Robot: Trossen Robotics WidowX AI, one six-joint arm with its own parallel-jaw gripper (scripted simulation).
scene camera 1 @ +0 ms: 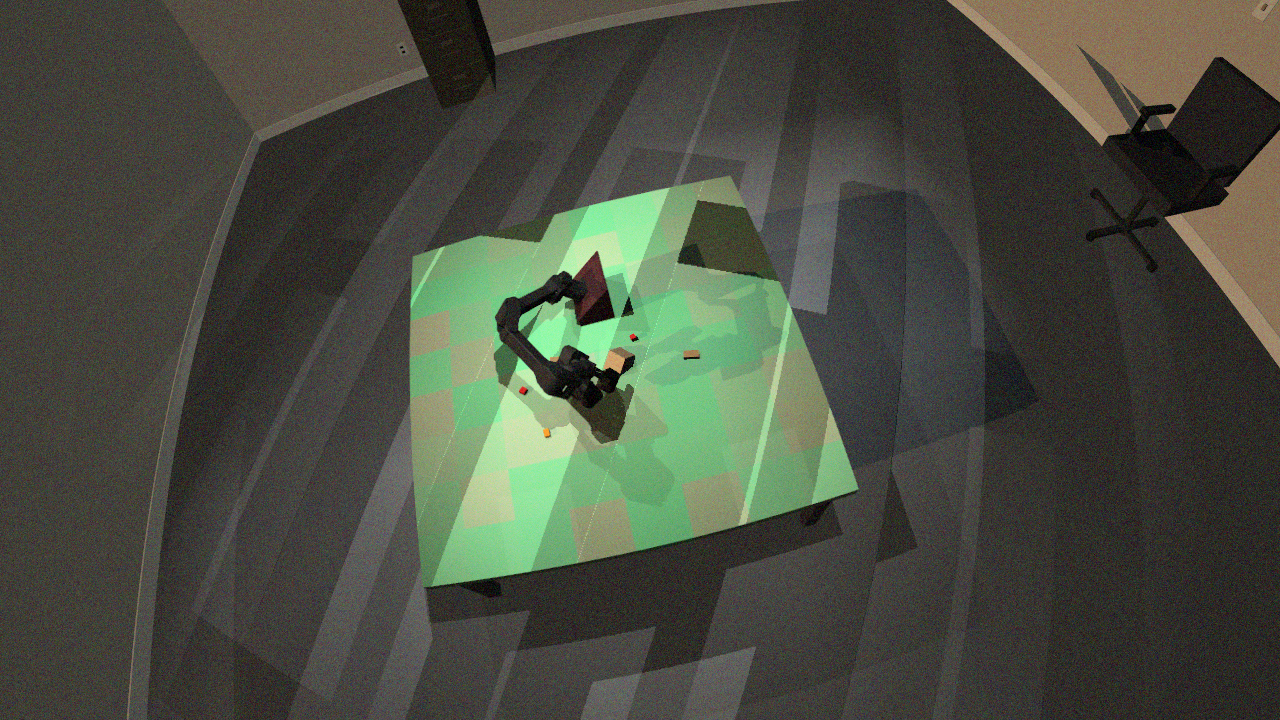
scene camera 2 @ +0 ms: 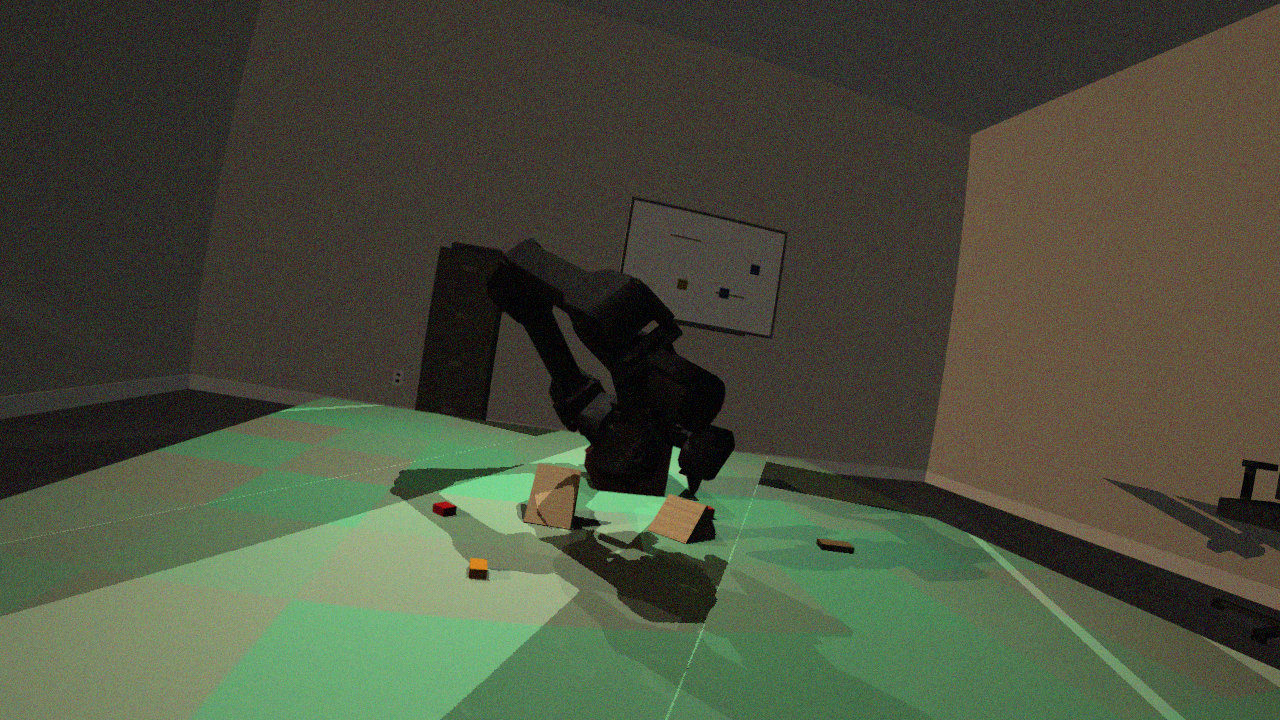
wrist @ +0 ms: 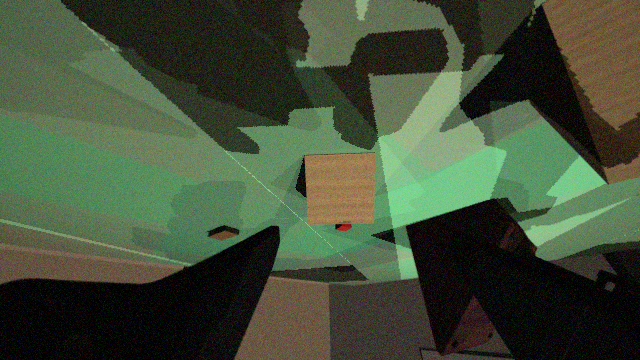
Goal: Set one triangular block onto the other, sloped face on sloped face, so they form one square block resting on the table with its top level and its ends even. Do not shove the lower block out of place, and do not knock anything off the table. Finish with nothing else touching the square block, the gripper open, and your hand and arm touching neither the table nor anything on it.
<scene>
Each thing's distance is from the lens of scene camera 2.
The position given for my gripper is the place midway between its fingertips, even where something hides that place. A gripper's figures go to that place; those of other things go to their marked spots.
my gripper (scene camera 2: 663, 480): 0.69 m
triangular block (scene camera 2: 552, 502): 0.71 m
</scene>
